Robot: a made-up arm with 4 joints.
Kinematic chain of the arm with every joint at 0, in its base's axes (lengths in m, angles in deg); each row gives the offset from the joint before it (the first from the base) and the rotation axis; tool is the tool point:
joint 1: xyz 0 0 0.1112 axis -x
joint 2: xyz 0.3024 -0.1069 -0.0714 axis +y
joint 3: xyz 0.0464 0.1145 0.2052 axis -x
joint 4: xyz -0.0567 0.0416 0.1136 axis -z
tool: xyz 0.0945 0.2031 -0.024
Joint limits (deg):
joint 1: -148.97..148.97
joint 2: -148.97..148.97
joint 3: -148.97..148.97
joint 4: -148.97..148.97
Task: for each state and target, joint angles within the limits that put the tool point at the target. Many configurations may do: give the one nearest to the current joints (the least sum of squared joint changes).
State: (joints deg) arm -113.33 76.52 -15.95 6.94
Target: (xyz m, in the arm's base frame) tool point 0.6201 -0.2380 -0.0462
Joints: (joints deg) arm -147.56 38.81 -47.67 -12.09
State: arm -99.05 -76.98 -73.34 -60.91
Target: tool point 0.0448 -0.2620 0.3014
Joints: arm -83.77 -27.01 -36.70 -40.25
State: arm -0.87 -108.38 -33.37 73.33
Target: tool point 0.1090 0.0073 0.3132
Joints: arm 23.26 -75.49 -43.25 82.73
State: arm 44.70 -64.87 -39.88 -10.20
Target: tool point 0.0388 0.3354 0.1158
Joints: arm 77.67 -32.79 -59.09 -23.58
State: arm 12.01 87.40 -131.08 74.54
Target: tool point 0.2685 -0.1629 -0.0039
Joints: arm 49.07 124.17 -113.49 118.15
